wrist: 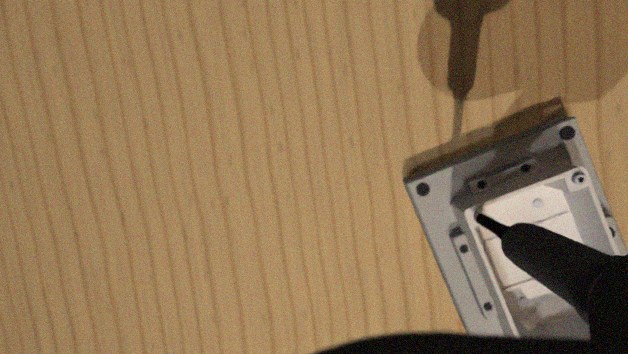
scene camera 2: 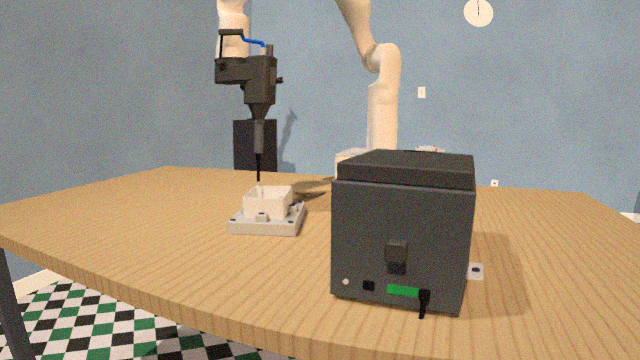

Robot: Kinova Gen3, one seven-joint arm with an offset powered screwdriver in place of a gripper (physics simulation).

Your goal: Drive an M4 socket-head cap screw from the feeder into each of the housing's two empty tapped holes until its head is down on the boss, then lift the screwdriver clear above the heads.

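The white open-topped housing (scene camera 2: 267, 204) (wrist: 552, 200) sits in a grey fixture plate (scene camera 2: 264, 228) (wrist: 434, 215). My dark screwdriver (scene camera 2: 258, 180) (wrist: 479, 218) points straight down, with the bit tip at the housing's rim in the scene view. In the wrist view the tip covers the upper-left corner boss, hiding its hole. A small pale sliver shows under the tip; whether it is a screw I cannot tell. The upper-right corner boss (wrist: 578, 178) shows a round ring with a dark centre. The dark box-shaped feeder (scene camera 2: 402, 240) stands nearer the scene camera.
A small light bracket with a dark hole (scene camera 2: 475, 270) sticks out beside the feeder on the wooden table (scene camera 2: 150, 225). The arm's base is behind the feeder. Raised clamp blocks (wrist: 502, 176) stand around the housing on the plate. A black cable leaves the feeder's lower face.
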